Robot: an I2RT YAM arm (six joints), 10 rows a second.
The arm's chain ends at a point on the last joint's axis. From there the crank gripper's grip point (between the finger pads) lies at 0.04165 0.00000 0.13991 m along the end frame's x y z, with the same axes.
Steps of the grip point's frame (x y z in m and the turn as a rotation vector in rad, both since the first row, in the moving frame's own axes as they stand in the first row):
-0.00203 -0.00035 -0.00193 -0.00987 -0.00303 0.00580
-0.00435 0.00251 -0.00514 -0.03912 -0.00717 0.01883
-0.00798 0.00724 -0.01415 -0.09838 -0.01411 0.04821
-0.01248 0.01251 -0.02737 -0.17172 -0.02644 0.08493
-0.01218 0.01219 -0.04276 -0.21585 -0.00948 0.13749
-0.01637 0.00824 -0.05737 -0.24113 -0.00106 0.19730
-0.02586 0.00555 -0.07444 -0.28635 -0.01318 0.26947
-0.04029 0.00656 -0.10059 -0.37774 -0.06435 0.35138
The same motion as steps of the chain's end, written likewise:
-0.00160 -0.00197 -0.00205 -0.00987 -0.00303 0.00580
-0.00329 -0.00374 -0.00531 -0.03912 -0.00717 0.01883
-0.00563 -0.00848 -0.01395 -0.09838 -0.01411 0.04821
-0.00762 -0.01482 -0.02606 -0.17172 -0.02644 0.08493
-0.00841 -0.02330 -0.03929 -0.21585 -0.00948 0.13749
-0.01212 -0.03303 -0.05240 -0.24113 -0.00106 0.19730
-0.01724 -0.04426 -0.06771 -0.28635 -0.01318 0.26947
-0.02001 -0.05687 -0.09041 -0.37774 -0.06435 0.35138

